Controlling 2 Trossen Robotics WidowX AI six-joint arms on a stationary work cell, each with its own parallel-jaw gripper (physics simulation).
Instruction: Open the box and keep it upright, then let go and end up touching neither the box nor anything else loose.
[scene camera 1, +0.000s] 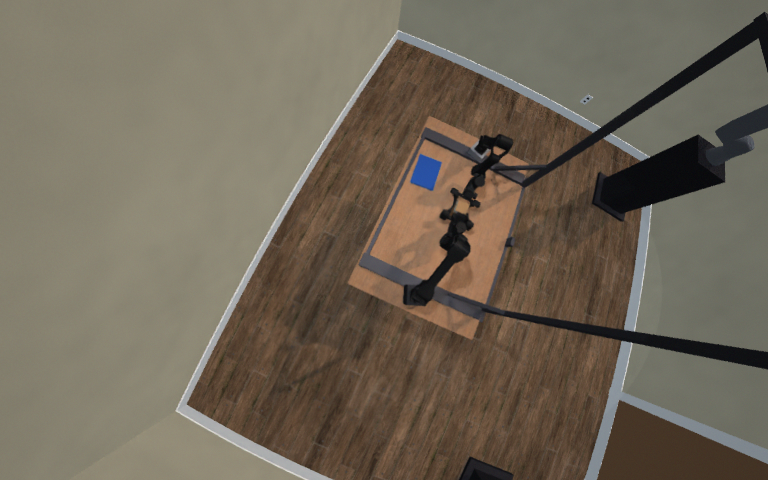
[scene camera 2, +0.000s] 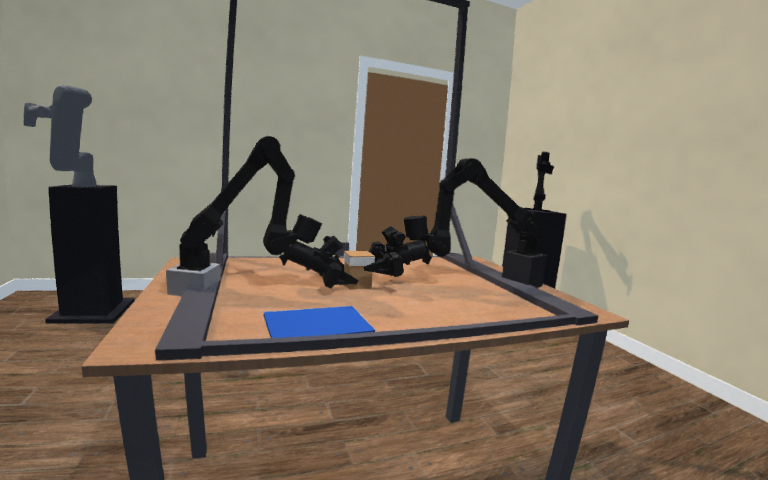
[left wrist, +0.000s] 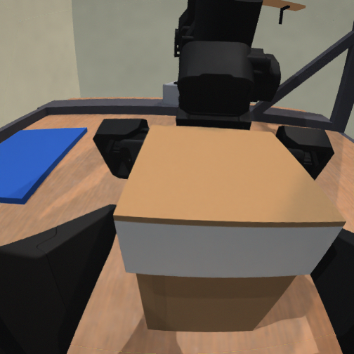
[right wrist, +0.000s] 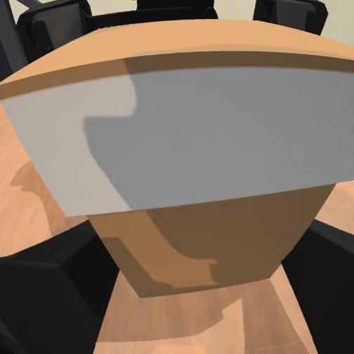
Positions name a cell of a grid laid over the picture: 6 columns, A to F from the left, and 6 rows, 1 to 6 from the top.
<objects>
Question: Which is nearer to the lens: the brown box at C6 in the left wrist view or the lid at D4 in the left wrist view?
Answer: The lid.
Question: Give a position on a brown box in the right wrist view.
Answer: At C5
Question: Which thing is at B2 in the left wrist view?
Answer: A dark frame rail.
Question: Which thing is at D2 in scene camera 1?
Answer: A dark frame rail.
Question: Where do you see a dark frame rail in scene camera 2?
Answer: E4
</objects>
